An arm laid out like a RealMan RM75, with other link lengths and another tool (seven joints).
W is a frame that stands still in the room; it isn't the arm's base.
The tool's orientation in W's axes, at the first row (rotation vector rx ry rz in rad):
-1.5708 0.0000 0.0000
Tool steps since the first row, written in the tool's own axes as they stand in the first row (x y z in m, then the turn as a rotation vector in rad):
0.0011 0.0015 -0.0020 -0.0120 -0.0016 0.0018
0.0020 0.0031 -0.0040 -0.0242 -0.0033 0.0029
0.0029 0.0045 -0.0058 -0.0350 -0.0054 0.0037
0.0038 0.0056 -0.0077 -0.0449 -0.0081 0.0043
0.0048 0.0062 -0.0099 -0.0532 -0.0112 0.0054
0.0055 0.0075 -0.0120 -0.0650 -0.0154 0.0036
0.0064 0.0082 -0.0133 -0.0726 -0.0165 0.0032
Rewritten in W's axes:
0.0011 -0.0020 -0.0015 -0.0120 0.0018 0.0016
0.0020 -0.0040 -0.0031 -0.0242 0.0029 0.0033
0.0029 -0.0058 -0.0045 -0.0350 0.0037 0.0054
0.0038 -0.0077 -0.0056 -0.0449 0.0043 0.0081
0.0048 -0.0099 -0.0062 -0.0532 0.0054 0.0112
0.0055 -0.0120 -0.0075 -0.0650 0.0036 0.0154
0.0064 -0.0133 -0.0082 -0.0726 0.0032 0.0165

